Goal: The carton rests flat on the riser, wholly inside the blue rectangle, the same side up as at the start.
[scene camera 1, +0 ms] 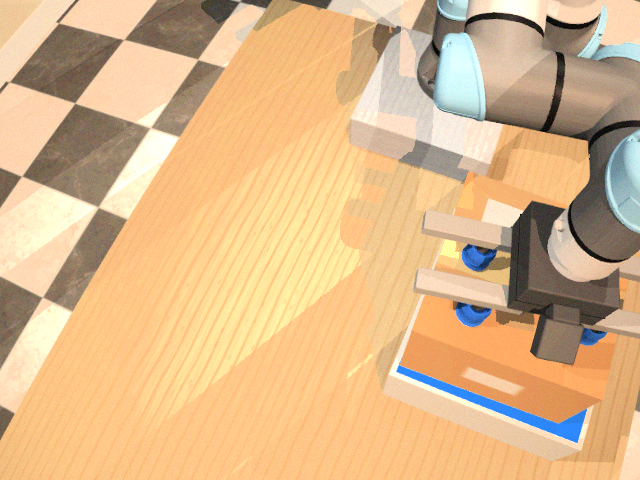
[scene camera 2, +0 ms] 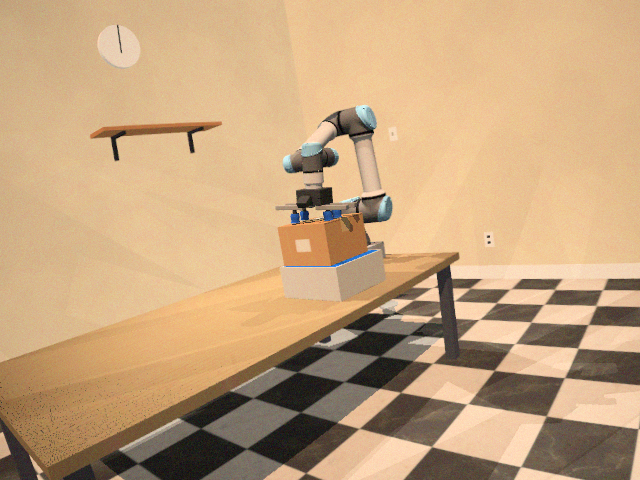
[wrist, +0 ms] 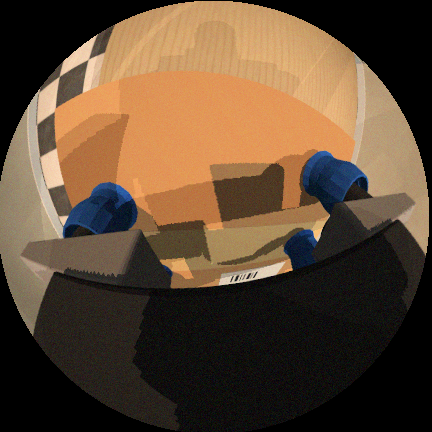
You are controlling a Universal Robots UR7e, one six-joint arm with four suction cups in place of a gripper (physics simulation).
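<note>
The orange carton [scene camera 1: 490, 340] [scene camera 2: 318, 245] [wrist: 201, 120] rests flat on the pale riser [scene camera 1: 456, 410] [scene camera 2: 332, 284], with a white label on its near side. The blue rectangle [scene camera 1: 475, 398] [scene camera 2: 352, 259] shows as a line along the riser's top edge, just outside the carton's foot. My suction gripper [scene camera 1: 475, 286] [scene camera 2: 313, 215] [wrist: 217, 201] hangs right over the carton's top, its blue cups at or barely above the surface. I cannot tell whether they touch. It holds nothing. The carton's right part is cut off in the overhead view.
The riser stands on a long wooden table [scene camera 1: 247, 286] [scene camera 2: 199, 329], near its far end. The arm's grey base block [scene camera 1: 409, 119] [scene camera 2: 377, 247] stands just behind the riser. A wall shelf [scene camera 2: 151, 128] hangs far to the left.
</note>
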